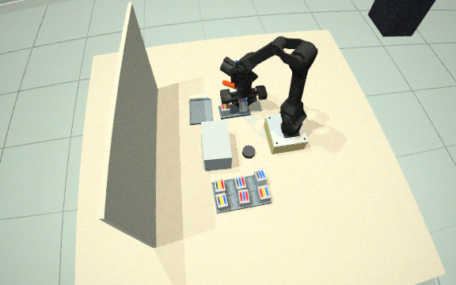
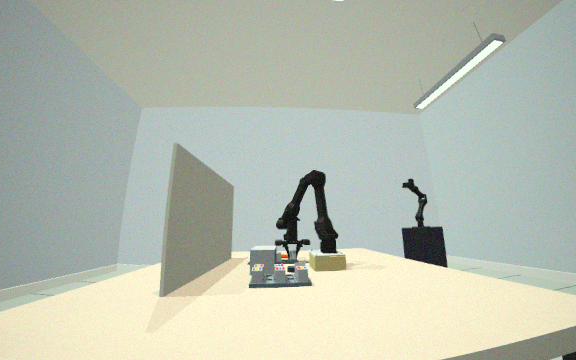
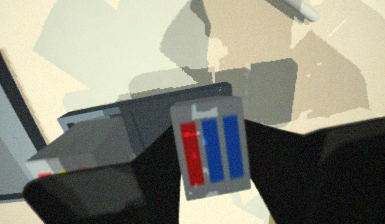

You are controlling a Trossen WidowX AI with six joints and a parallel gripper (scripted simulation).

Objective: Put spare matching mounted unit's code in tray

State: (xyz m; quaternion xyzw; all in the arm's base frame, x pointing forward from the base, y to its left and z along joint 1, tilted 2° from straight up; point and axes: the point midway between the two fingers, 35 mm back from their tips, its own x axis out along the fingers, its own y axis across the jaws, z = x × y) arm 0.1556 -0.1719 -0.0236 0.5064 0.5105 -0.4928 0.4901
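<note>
My gripper tip is 4 cm short of the grey rack, 1 cm to the right of it and 1 cm above it. Round my gripper tip: grey tray: 18 cm ahead, 1 cm to the right, 1 cm below; grey spare: 3 cm above; black puck: 1 cm ahead, 21 cm to the left, 1 cm below.
</note>
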